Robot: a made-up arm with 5 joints.
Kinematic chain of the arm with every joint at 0, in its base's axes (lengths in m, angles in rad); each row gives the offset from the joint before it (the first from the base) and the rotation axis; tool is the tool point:
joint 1: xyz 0 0 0.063 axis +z
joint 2: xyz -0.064 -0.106 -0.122 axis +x
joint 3: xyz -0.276 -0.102 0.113 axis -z
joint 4: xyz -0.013 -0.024 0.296 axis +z
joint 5: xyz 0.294 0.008 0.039 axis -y
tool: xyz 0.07 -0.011 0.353
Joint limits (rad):
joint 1: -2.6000..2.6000
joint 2: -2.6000..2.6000
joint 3: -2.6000..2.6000
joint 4: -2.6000..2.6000
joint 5: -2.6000..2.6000
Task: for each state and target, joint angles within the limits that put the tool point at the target. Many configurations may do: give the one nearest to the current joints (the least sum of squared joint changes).
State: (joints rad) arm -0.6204 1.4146 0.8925 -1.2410 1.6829
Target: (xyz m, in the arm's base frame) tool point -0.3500 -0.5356 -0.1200
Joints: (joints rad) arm -0.0428 1.5886 0.9564 -1.3185 1.7746
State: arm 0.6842 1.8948 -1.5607 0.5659 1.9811
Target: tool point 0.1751 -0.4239 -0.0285
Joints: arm 1.1822 1.0321 -1.5597 0.4189 2.5207
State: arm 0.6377 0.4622 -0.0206 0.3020 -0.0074
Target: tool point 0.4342 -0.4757 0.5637
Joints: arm 0.7684 0.5015 0.2007 0.0651 0.0602
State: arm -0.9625 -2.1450 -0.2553 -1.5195 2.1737
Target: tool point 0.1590 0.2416 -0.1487
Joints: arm -1.8102 -2.6000 -1.1035 -1.1121 2.6000
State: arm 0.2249 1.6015 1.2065 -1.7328 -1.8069
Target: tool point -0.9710 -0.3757 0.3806
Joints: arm -0.0747 1.0384 1.5490 -2.0615 -1.1820
